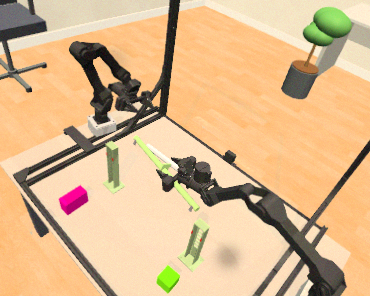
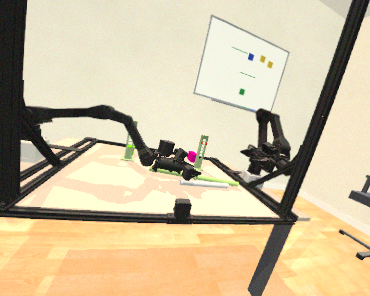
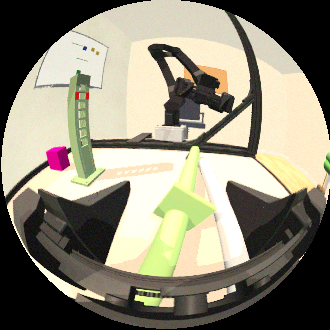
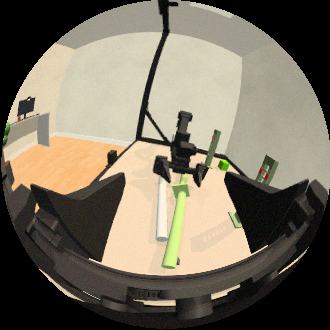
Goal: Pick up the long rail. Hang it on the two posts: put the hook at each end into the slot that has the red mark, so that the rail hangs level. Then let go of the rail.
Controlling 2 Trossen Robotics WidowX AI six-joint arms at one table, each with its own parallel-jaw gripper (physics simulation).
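Places are measured from the left arm's base along level axes (x ahead, y left, z up), in millimetres.
Pixels of known places: left gripper, fingertip midpoint: (image 1: 163, 163) (image 2: 197, 170) (image 3: 179, 185) (image 4: 185, 184); right gripper, fingertip midpoint: (image 1: 146, 110) (image 2: 245, 155) (image 3: 211, 90) (image 4: 176, 177); right arm's base, link origin: (image 1: 101, 119) (image 2: 253, 173) (image 3: 171, 125).
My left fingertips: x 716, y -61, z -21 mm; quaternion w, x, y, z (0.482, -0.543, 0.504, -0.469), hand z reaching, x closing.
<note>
Behind a point stands the place of what it marks.
The long light-green rail (image 1: 187, 197) @[z -47, x 547, y -22 mm] (image 2: 217, 180) @[z -52, x 823, y -95 mm] (image 3: 165, 245) @[z -45, x 670, y -54 mm] (image 4: 174, 225) @[z -47, x 845, y -95 mm] lies on the table, with a square plate near its middle and a small dark hook below each end. A green post (image 1: 113, 167) @[z 50, x 783, y 142 mm] (image 2: 202, 150) @[z 46, x 803, y 116 mm] (image 3: 82, 125) @[z 29, x 817, y 132 mm] (image 4: 267, 167) @[z 113, x 812, y 115 mm] with a red mark near its top stands upright. The other red-marked post (image 1: 196, 242) @[z 26, x 381, y 136 mm] (image 2: 128, 154) @[z -47, x 381, y 131 mm] (image 4: 212, 150) @[z 20, x 401, y 141 mm] also stands upright. My left gripper (image 1: 172, 172) (image 3: 179, 185) @[z -21, x 716, y -61 mm] (image 4: 185, 184) @[z -21, x 716, y -61 mm] is open around the rail's middle, with its fingers apart from it. My right gripper (image 1: 137, 102) is open and raised beyond the rail's far end.
A white rod (image 1: 162, 156) @[z -56, x 771, y -114 mm] (image 2: 205, 184) @[z -63, x 741, y -131 mm] (image 3: 225, 220) @[z -56, x 703, y -113 mm] (image 4: 162, 210) @[z -54, x 797, y -119 mm] lies close beside the rail. A magenta block (image 1: 74, 200) @[z -23, x 802, y 302 mm] (image 2: 191, 156) @[z -41, x 803, y 267 mm] (image 3: 58, 158) @[z -43, x 805, y 251 mm] and a lime cube (image 1: 168, 279) @[z -29, x 377, y 266 mm] (image 4: 223, 165) @[z -49, x 409, y 245 mm] sit near the posts. Dark frame bars border the table.
</note>
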